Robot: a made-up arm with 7 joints.
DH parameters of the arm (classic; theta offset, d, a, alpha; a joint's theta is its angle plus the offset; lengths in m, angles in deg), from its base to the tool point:
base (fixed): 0 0.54 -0.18 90
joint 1: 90 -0.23 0.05 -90
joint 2: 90 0.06 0 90
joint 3: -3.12 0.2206 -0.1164 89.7
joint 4: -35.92 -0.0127 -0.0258 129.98
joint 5: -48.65 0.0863 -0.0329 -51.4
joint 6: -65 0.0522 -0.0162 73.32
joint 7: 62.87 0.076 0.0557 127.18
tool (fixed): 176.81 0.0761 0 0
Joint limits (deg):
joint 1: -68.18..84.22
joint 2: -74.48..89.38
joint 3: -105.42..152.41
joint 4: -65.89..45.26
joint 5: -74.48..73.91
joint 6: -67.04..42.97
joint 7: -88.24..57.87
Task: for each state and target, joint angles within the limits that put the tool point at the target. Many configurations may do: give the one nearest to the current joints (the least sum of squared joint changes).
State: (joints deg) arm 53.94 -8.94 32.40 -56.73 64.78 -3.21 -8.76
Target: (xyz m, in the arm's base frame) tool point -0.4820 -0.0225 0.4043
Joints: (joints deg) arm 81.62 1.55 6.58 -35.74 69.01 9.66 -21.58
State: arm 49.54 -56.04 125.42 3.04 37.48 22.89 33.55
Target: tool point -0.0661 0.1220 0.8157
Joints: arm 33.41 -60.91 116.40 -21.32 48.25 17.10 36.39
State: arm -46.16 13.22 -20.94 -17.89 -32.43 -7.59 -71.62
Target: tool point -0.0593 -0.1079 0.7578
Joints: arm -59.76 -21.09 0.18 -45.20 -21.35 -11.25 -61.60
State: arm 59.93 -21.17 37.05 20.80 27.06 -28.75 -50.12
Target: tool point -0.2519 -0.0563 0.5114
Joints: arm 63.27 -26.22 25.51 25.19 28.39 -25.64 -46.87
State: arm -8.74 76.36 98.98 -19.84 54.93 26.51 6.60
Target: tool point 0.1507 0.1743 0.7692
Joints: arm -30.85 32.77 68.51 -42.62 63.41 11.40 16.17
